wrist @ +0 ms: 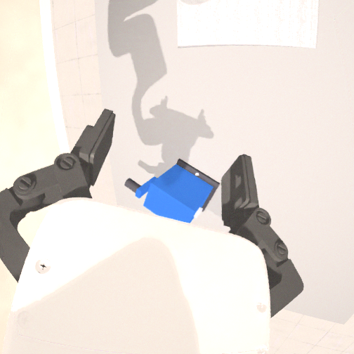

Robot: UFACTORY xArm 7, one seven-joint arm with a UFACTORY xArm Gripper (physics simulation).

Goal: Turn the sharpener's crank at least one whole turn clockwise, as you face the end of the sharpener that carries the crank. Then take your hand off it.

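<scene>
The blue sharpener stands on the grey table top below my gripper, a little below the middle of the wrist view, with a dark strip along its far edge. Its crank sticks out at the left end, a blue arm with a dark handle. My gripper is wide open, with one finger to the left of the sharpener and one to the right. The fingers appear apart from both sharpener and crank. The gripper's white body hides what lies below the sharpener in the view.
A white printed sheet lies on the grey table at the top of the view. Part of a round pale object shows at its upper edge. The arm's shadow falls above the sharpener. The table's left edge and the tiled floor show at the left.
</scene>
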